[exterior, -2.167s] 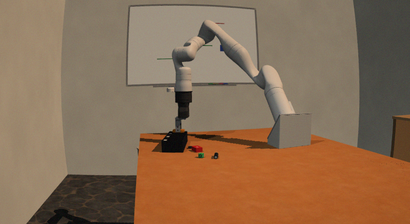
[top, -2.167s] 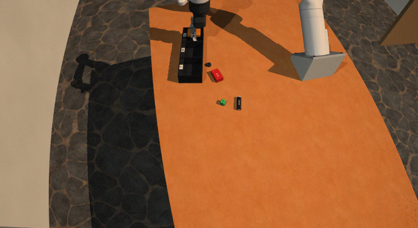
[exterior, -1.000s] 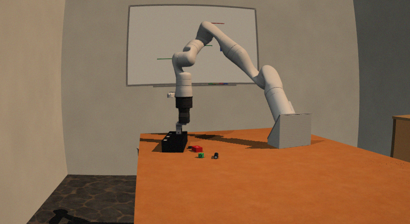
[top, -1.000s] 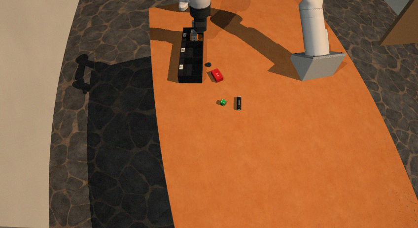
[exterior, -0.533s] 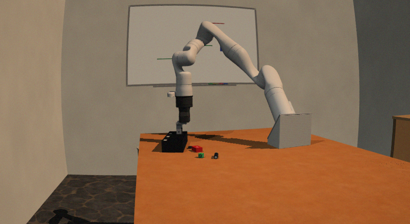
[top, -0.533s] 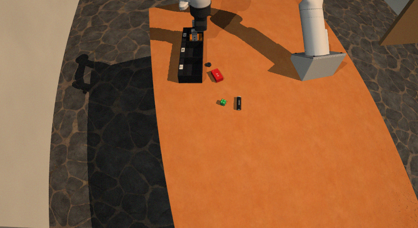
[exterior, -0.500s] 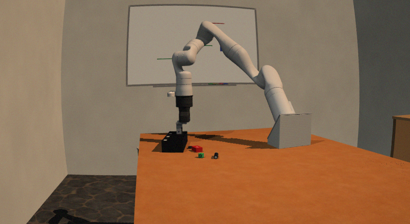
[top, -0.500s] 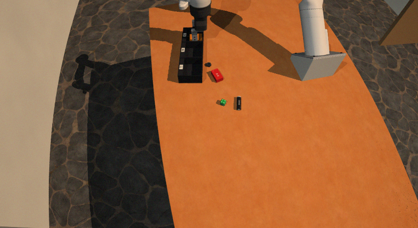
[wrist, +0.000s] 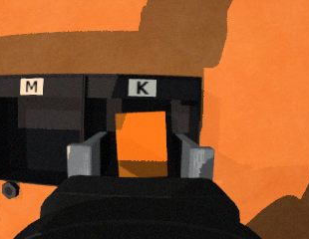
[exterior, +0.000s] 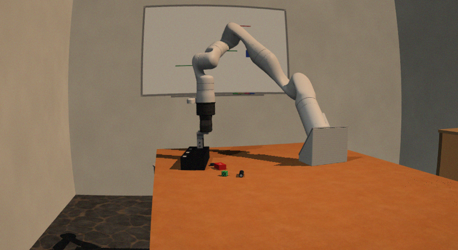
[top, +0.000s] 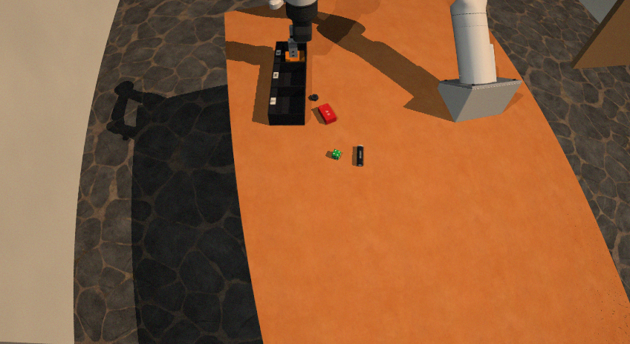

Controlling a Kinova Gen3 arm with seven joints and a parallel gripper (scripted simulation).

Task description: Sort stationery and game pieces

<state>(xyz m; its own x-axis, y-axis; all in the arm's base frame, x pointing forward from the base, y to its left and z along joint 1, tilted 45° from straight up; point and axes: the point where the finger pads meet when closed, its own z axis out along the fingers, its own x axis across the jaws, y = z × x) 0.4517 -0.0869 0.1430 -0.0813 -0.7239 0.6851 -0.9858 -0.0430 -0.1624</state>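
Now: hand 4 cm above the orange block. From my hand the other things lie so: black nut 4 cm behind, 13 cm to the left, 6 cm below; then grey-and-white piece 5 cm below; then black row 2 cm ahead, 8 cm to the left, 4 cm below.
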